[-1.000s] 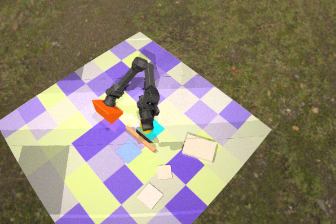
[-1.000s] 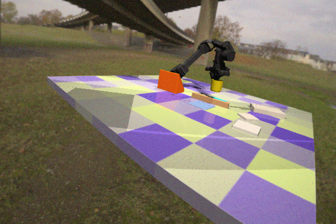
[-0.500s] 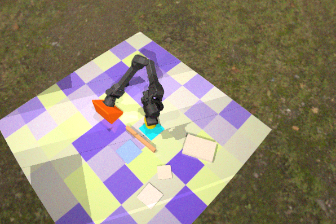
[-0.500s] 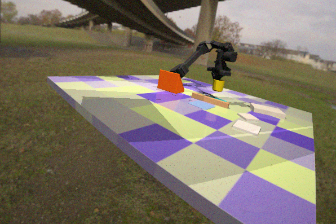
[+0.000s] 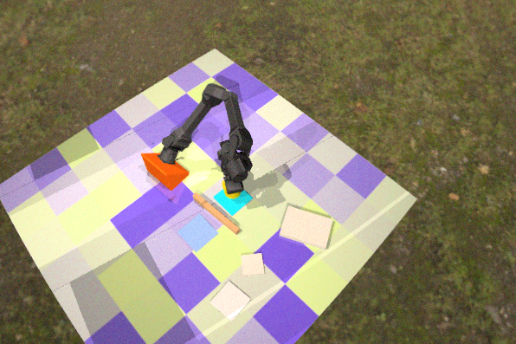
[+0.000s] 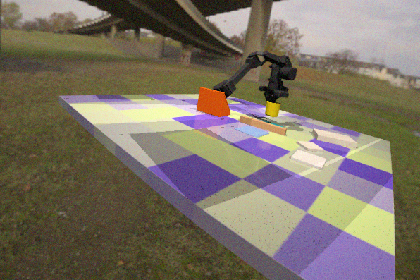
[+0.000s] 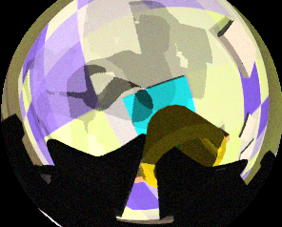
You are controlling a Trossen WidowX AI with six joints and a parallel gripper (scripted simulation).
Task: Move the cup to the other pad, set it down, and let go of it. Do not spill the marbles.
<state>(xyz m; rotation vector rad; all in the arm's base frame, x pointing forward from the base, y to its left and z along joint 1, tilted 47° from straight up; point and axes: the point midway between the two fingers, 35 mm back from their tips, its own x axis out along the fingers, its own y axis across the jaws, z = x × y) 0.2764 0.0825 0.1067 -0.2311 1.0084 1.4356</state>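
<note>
Right now my gripper tip is 90 mm above the cyan pad, 20 mm short of it and 10 mm to the left of it. Round my gripper tip: wooden stick: 110 mm to the right, 80 mm below, 40 mm ahead.
</note>
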